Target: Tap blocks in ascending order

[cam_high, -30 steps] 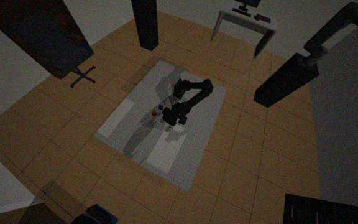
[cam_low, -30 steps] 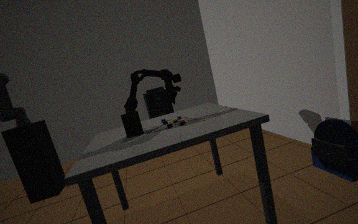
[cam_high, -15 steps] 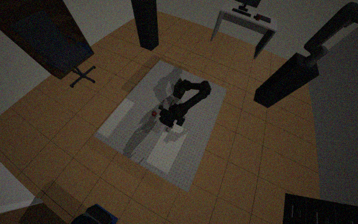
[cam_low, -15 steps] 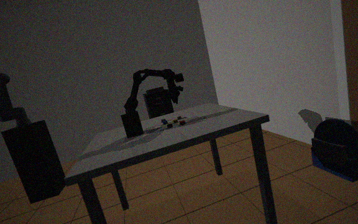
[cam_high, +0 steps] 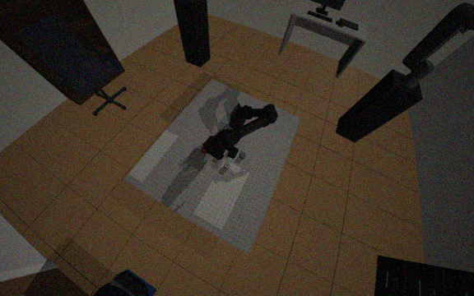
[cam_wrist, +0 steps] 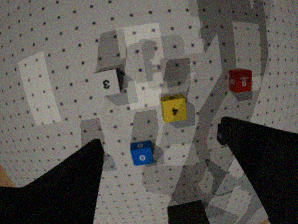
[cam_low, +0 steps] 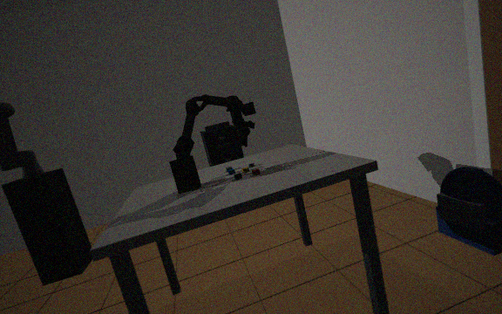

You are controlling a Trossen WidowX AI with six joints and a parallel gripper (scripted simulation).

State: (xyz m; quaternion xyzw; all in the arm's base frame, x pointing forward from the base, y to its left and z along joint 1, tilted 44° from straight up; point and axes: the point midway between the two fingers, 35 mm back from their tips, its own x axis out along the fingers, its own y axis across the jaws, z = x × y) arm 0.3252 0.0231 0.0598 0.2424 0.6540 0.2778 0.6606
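The blue block lies 120 mm below my gripper tip, 100 mm behind it and 20 mm to the left of it. Also, from my gripper tip: pale block: 120 mm below, 50 mm to the left, 20 mm ahead; red block: 140 mm to the right, 120 mm below; yellow block: 120 mm below, 30 mm to the right, 30 mm behind.
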